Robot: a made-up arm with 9 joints. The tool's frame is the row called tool. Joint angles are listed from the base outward.
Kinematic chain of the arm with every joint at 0, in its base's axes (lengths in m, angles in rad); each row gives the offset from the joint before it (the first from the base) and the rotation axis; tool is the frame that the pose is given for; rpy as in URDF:
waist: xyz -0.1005 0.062 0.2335 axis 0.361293 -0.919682 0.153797
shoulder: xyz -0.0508 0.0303 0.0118 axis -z
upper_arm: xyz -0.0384 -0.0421 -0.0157 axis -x
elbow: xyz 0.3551 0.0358 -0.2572 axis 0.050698 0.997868 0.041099
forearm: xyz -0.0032 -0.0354 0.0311 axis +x
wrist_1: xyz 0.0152 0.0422 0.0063 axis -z
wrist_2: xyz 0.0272 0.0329 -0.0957 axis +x
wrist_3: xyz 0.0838 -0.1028 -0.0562 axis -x
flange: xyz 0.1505 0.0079 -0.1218 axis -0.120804 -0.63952 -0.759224
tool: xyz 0.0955 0.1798 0.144 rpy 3.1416 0 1.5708
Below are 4 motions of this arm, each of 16 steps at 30 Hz.
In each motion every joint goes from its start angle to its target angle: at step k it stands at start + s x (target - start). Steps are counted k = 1, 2, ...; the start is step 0. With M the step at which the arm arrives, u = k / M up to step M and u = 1 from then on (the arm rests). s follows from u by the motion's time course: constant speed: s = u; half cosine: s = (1 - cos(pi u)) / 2; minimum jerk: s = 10 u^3 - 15 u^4 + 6 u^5.
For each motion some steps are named. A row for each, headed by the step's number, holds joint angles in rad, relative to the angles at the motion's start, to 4 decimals.
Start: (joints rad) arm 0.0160 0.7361 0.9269 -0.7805 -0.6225 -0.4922 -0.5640 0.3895 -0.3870
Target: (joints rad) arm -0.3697 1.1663 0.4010 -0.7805 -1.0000 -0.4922 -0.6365 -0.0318 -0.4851
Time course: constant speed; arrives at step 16
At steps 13, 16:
13: -0.3134 0.3495 -0.4273 0.0000 -0.3067 0.0000 -0.0589 -0.3423 -0.0797
16: -0.3857 0.4302 -0.5259 0.0000 -0.3775 0.0000 -0.0725 -0.4213 -0.0981

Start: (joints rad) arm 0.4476 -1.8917 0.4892 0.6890 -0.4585 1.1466 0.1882 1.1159 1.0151
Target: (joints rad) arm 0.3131 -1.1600 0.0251 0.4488 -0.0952 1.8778 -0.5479 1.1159 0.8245
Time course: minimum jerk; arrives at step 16
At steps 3, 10, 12, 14, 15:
3: -0.0066 0.0357 -0.0226 -0.0117 0.0177 0.0357 -0.0359 0.0000 -0.0093
10: -0.0975 0.5303 -0.3364 -0.1741 0.2633 0.5300 -0.5335 0.0000 -0.1381
12: -0.1206 0.6560 -0.4161 -0.2153 0.3257 0.6555 -0.6599 0.0000 -0.1709
14: -0.1323 0.7200 -0.4567 -0.2363 0.3575 0.7195 -0.7243 0.0000 -0.1875
15: -0.1342 0.7301 -0.4631 -0.2397 0.3625 0.7296 -0.7345 0.0000 -0.1902

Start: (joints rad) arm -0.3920 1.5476 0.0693 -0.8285 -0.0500 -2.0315 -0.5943 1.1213 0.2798
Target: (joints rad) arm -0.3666 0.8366 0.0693 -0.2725 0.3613 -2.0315 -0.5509 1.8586 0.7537
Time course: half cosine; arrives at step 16
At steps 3, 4, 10, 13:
3: 0.0021 -0.0599 0.0000 0.0469 0.0347 0.0000 0.0037 0.0621 0.0399
4: 0.0037 -0.1041 0.0000 0.0814 0.0602 0.0000 0.0064 0.1080 0.0694
10: 0.0176 -0.4915 0.0000 0.3844 0.2843 0.0000 0.0300 0.5097 0.3276
13: 0.0233 -0.6511 0.0000 0.5091 0.3766 0.0000 0.0397 0.6752 0.4340

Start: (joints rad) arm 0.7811 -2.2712 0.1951 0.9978 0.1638 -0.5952 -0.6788 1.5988 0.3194
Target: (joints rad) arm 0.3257 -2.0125 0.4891 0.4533 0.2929 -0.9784 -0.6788 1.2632 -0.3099
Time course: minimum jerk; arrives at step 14
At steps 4, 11, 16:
4: -0.0659 0.0374 0.0425 -0.0788 0.0187 -0.0554 0.0000 -0.0486 -0.0911
11: -0.4238 0.2407 0.2736 -0.5067 0.1201 -0.3566 0.0000 -0.3123 -0.5856
16: -0.4554 0.2587 0.2940 -0.5445 0.1291 -0.3832 0.0000 -0.3356 -0.6293

